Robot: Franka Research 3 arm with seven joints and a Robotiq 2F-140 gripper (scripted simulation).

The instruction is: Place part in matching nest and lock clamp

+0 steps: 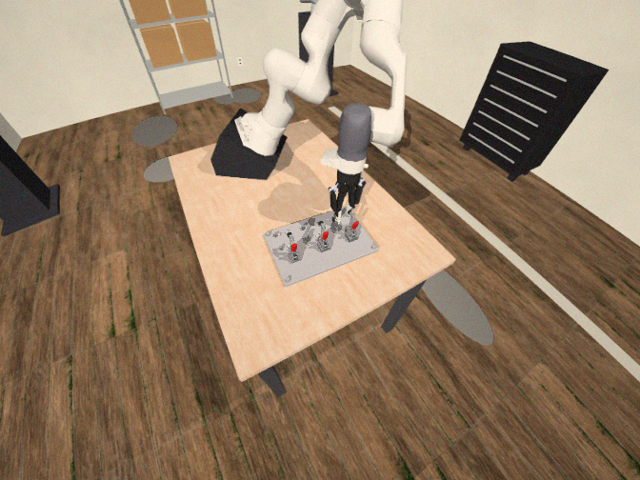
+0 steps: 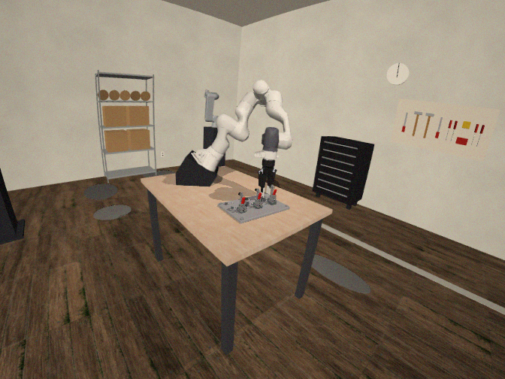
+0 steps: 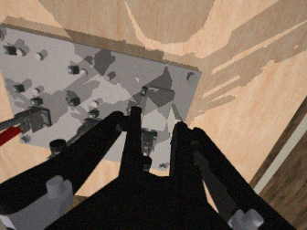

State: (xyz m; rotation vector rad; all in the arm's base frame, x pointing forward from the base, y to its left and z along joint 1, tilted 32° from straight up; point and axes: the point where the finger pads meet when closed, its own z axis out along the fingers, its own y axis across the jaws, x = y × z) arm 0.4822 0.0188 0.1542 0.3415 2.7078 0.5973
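The grey block is 30 mm below my hand. From my hand the other things lie so: plate (20 mm ahead, 120 mm to the right, 60 mm below).
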